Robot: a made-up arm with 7 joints.
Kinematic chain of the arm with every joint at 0, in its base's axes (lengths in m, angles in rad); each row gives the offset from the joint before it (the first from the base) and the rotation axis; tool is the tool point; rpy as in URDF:
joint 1: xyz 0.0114 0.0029 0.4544 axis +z
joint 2: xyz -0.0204 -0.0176 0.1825 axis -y
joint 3: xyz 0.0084 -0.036 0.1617 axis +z
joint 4: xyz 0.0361 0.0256 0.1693 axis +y
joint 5: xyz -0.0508 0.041 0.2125 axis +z
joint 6: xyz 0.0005 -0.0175 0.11 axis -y
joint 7: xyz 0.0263 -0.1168 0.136 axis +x
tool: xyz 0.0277 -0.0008 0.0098 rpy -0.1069 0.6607 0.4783
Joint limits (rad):
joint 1: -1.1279..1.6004
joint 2: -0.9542..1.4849
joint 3: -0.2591..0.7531
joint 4: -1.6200..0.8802
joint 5: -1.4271..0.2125
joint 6: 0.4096..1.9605
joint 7: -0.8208..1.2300
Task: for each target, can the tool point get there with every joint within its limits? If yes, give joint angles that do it. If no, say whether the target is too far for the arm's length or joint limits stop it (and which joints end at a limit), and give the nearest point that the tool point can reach.
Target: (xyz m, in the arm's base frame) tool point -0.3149 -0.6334 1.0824
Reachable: yes | joints 1.1643 1.0917 0.6339 0.6096 -0.8429 0.9975 0.4810
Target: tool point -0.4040 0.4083 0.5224
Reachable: yes | joints -0.7215 1.0176 -0.1733 -0.8218 -0.4876 1.5256 0.0740
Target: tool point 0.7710 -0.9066 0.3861
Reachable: no: too far | nearest point 0.3710 -0.6464 0.4796 | short by 0.486 m
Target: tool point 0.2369 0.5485 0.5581
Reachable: no: joint limits stop it (at a limit: joint 2, joint 4, joint 5, joint 6, joint 7) | nearest point 0.2940 0.6866 0.6898 | short by 0.199 m
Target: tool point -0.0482 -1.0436 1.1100
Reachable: no: too far | nearest point -0.0336 -0.7875 0.9919 | short by 0.282 m
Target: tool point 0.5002 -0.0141 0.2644
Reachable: no: joint limits stop it (at a limit: joint 1, joint 2, joint 3, joint 4) | nearest point 0.3567 -0.1588 0.3416 | short by 0.218 m
